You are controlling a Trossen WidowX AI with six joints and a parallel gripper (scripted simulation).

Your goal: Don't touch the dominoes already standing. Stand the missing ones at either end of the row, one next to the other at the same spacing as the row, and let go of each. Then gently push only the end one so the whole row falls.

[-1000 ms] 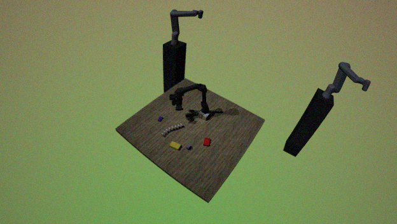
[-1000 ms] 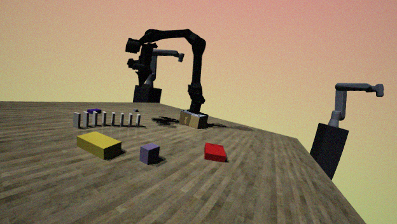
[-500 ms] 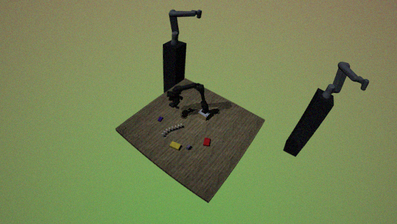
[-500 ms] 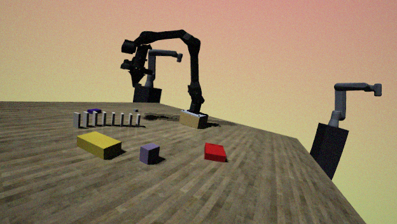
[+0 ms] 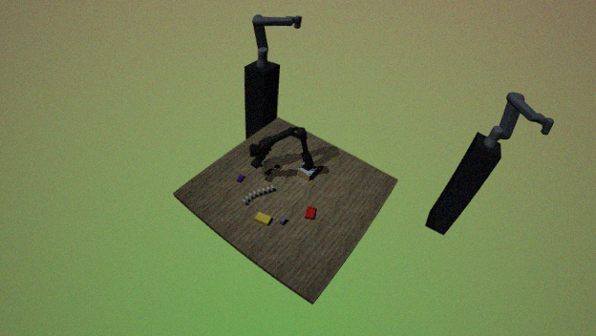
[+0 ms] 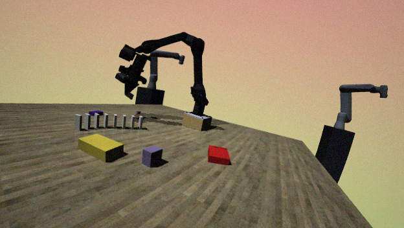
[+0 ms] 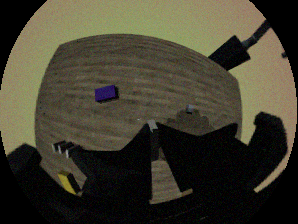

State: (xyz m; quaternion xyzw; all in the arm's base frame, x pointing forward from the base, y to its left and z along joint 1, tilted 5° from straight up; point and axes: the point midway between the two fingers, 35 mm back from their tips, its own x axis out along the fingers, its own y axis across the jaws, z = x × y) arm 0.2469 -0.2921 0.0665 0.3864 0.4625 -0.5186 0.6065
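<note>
The dark blue block lies 12 cm ahead of my gripper tip, 11 cm below it and 7 cm to the right of it. The rest, counted from my gripper tip: grey piece: 15 cm behind, 11 cm below, 4 cm to the right; then yellow block: 32 cm ahead, 30 cm to the left, 10 cm below; then lilac cube: 42 cm to the left, 25 cm ahead, 10 cm below.
</note>
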